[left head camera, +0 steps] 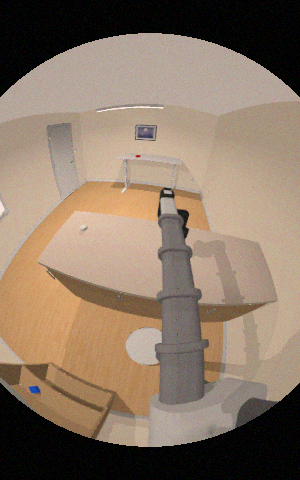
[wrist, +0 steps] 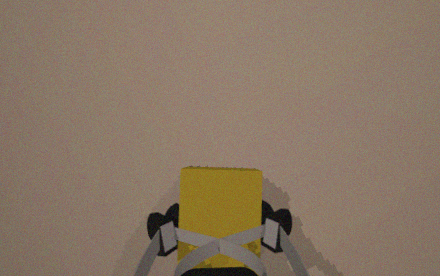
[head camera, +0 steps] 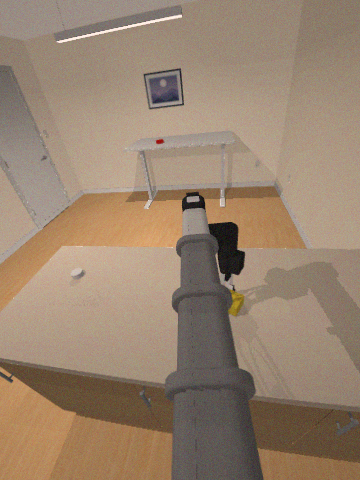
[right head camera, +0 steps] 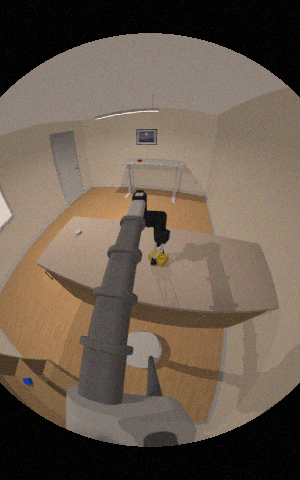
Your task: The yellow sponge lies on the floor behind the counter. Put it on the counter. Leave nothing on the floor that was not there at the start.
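Where they show: gripper, between the fingertips: (wrist: pixel 219 218) (right head camera: pixel 157 259); robot's base, origin of its link: (left head camera: pixel 146 344) (right head camera: pixel 141 348).
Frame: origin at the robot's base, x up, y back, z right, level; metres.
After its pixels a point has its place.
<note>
The yellow sponge (head camera: pixel 236 304) {x 0.930, y -0.526, z 0.117 m} (right head camera: pixel 159 258) {x 0.930, y -0.540, z 0.102 m} (wrist: pixel 220 192) {x 0.929, y -0.584, z 0.065 m} is between the two fingertips of my gripper (right head camera: pixel 158 257) {x 0.883, y -0.566, z 0.090 m} (wrist: pixel 219 218) {x 0.883, y -0.566, z 0.090 m}, which is shut on it. The fingertips press on its left and right sides in the wrist view. Gripper and sponge are over the top of the counter (head camera: pixel 125 320) {x 0.882, y -0.519, z -0.274 m} (left head camera: pixel 115 250) {x 0.882, y -0.583, z -0.254 m} (right head camera: pixel 85 255) {x 0.883, y -0.550, z -0.386 m} (wrist: pixel 220 75) {x 0.883, y -0.643, z -0.021 m}, right of the arm in the head view. Shadows lie on the top around them; the exact gap below the sponge is hard to tell. The arm hides the sponge in the left head view.
A small white disc (head camera: pixel 77 273) {x 0.907, y -0.752, z -0.544 m} (left head camera: pixel 83 227) {x 0.906, y -0.753, z -0.541 m} (right head camera: pixel 78 232) {x 0.901, y -0.751, z -0.538 m} lies at the counter's left. A white table (head camera: pixel 200 139) {x 0.923, y -3.260, z 0.184 m} with a red object (head camera: pixel 159 141) {x 0.954, y -3.284, z -0.396 m} stands at the back wall. A round white shape (left head camera: pixel 142 345) {x 0.187, y -0.003, z -0.041 m} is low before the counter. A wooden unit (left head camera: pixel 77 417) holds a blue object (left head camera: pixel 34 389).
</note>
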